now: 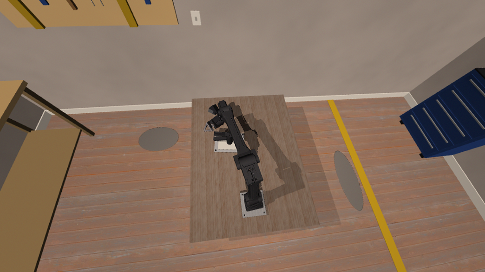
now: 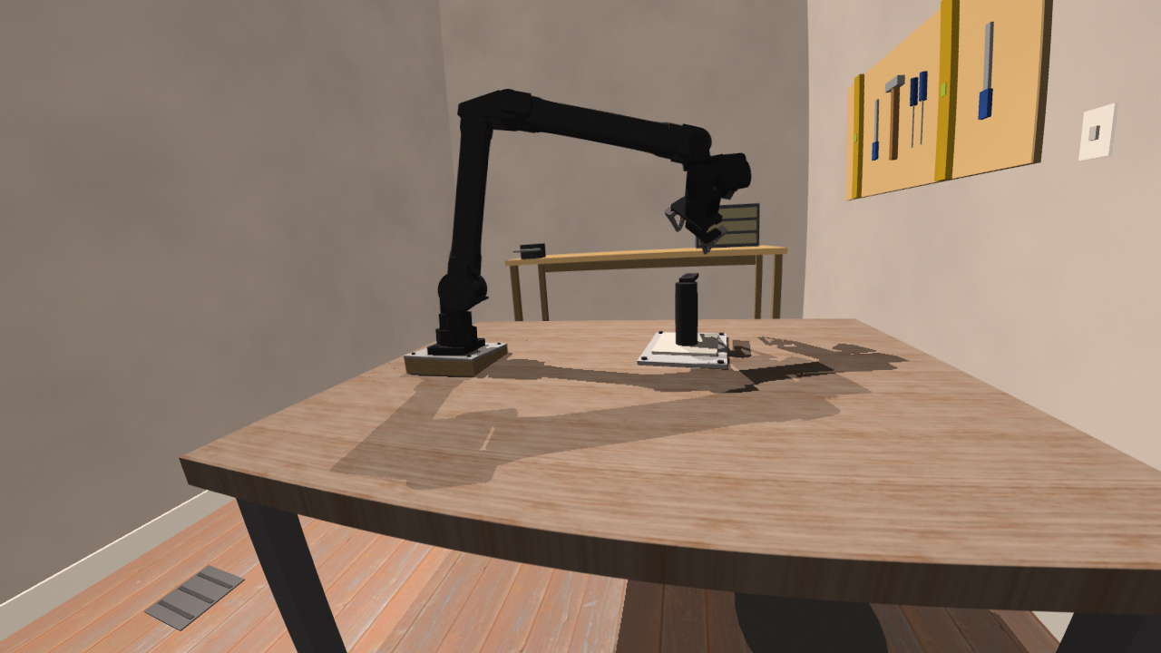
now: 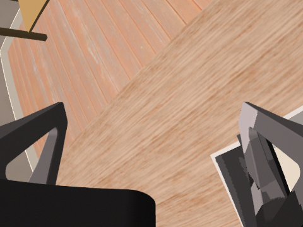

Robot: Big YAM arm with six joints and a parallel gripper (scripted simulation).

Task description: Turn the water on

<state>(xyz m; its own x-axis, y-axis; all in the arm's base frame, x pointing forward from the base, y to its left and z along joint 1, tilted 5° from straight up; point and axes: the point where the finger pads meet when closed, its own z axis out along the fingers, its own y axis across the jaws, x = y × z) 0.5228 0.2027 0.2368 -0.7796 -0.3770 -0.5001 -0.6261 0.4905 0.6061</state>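
My gripper is now 20 mm past the lever, 90 mm to the left of it and 80 mm above it. Round my hand: tap 30 mm behind, 110 mm to the right, 140 mm below.
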